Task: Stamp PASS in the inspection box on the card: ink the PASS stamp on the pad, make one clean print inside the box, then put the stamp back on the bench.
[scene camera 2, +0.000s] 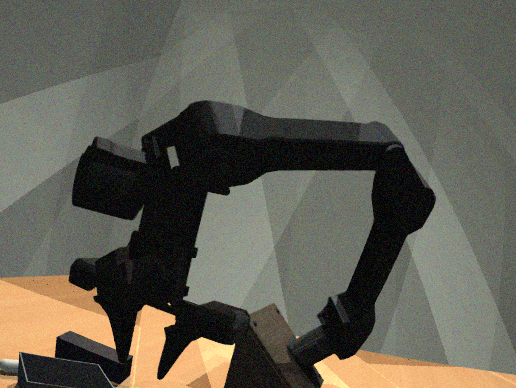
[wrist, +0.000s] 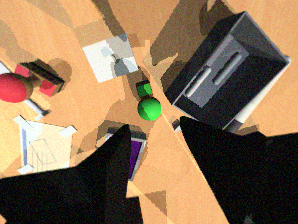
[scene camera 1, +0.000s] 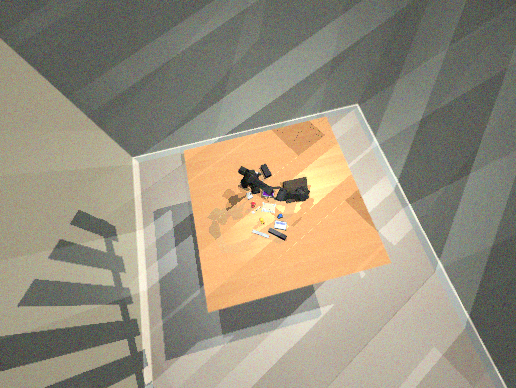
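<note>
A green stamp (wrist: 149,108) and a dark tray (wrist: 236,61) are visible in the robot's scene, though scene camera 1 does not show the stamp, which is hidden by the gripper. As for the gripper (scene camera 2: 140,370) itself, the wrist view shows the gripper (wrist: 154,125) as well.
</note>
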